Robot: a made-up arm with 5 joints.
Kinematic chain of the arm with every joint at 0, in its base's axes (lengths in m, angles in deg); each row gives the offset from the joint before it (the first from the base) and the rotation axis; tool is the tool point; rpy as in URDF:
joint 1: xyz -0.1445 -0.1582 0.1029 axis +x
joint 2: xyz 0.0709 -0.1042 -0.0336 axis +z
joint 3: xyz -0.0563 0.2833 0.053 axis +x
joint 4: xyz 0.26 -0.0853 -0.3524 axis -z
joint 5: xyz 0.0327 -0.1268 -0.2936 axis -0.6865 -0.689 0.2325
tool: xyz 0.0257 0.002 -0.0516 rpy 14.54 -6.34 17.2
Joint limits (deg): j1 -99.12..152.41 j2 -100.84..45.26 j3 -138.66..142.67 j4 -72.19..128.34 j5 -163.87..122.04
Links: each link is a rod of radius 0.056 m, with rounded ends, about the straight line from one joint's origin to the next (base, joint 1, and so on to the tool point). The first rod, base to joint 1, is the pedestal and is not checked.
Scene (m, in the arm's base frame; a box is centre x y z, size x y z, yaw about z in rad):
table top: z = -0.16
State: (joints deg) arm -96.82 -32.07 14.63 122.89 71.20
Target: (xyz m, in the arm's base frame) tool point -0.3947 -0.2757 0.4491
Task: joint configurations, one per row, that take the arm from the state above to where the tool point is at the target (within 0.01 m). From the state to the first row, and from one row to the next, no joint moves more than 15 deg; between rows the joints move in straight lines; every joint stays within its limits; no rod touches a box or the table.
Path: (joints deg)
1: -97.28 -38.87 -0.10 115.44 67.14
2: -97.74 -45.67 -14.82 107.99 63.08
3: -98.20 -52.48 -29.55 100.54 59.01
4: -98.66 -59.28 -44.27 93.08 54.95
5: -99.12 -66.08 -59.00 85.63 50.89

